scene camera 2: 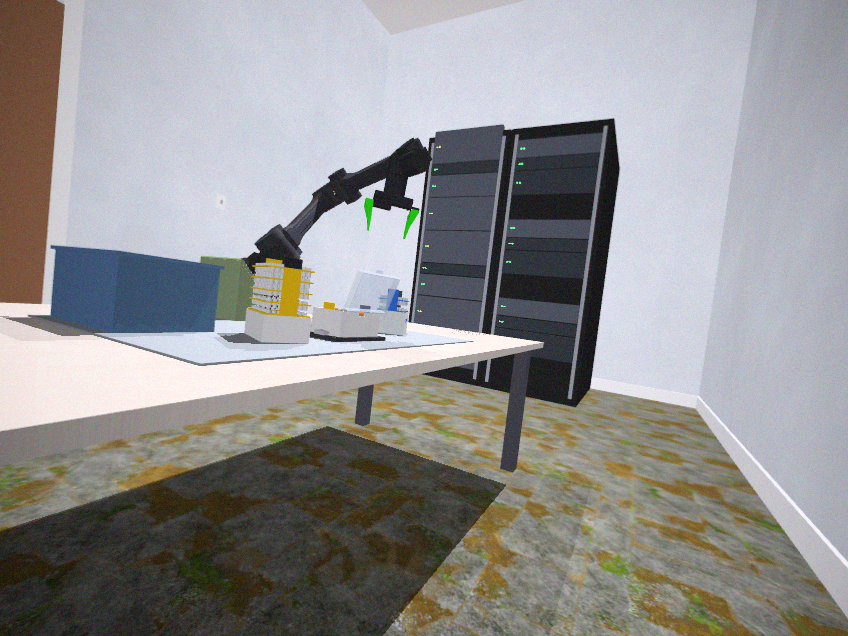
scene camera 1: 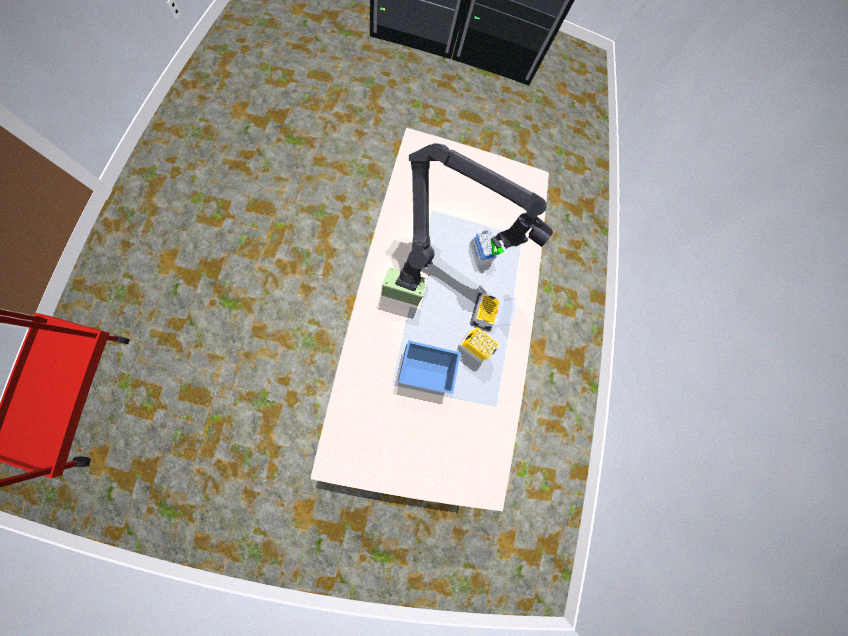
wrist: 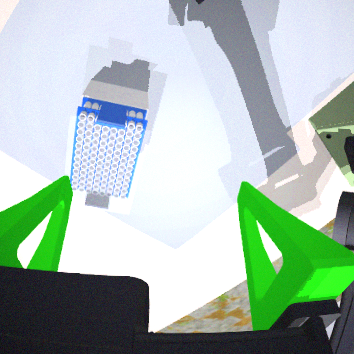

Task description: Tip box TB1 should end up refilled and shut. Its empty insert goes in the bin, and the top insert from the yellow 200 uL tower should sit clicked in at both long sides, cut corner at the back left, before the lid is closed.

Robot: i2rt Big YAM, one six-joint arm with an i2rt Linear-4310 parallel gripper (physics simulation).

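Observation:
Tip box TB1 (scene camera 1: 487, 310) (scene camera 2: 344, 323) stands on a dark base, with a yellow insert that shows dark, empty holes. Its clear lid (scene camera 2: 369, 290) stands raised. The yellow tower (scene camera 1: 479, 343) (scene camera 2: 291, 291), layered inserts with pale tips on a white base, stands beside TB1. The blue bin (scene camera 1: 432, 347) (scene camera 2: 157, 294) is open-topped, and its inside shows no insert. My gripper (scene camera 1: 497, 247) (scene camera 2: 387, 234) (wrist: 154, 186) is wide open and empty. It hangs high, near the blue tip tower, away from TB1 and the yellow tower. TB1 and the yellow tower do not show in the wrist view.
A blue-insert tip tower (scene camera 1: 485, 245) (scene camera 2: 393, 301) (wrist: 105, 155) stands on the pale mat (scene camera 1: 479, 392) (scene camera 2: 205, 354) (wrist: 185, 110). The arm stands on a green block (scene camera 1: 400, 294) (scene camera 2: 230, 287) (wrist: 337, 117) by the table's edge. Black server racks (scene camera 1: 417, 20) (scene camera 2: 601, 253) stand beyond the table.

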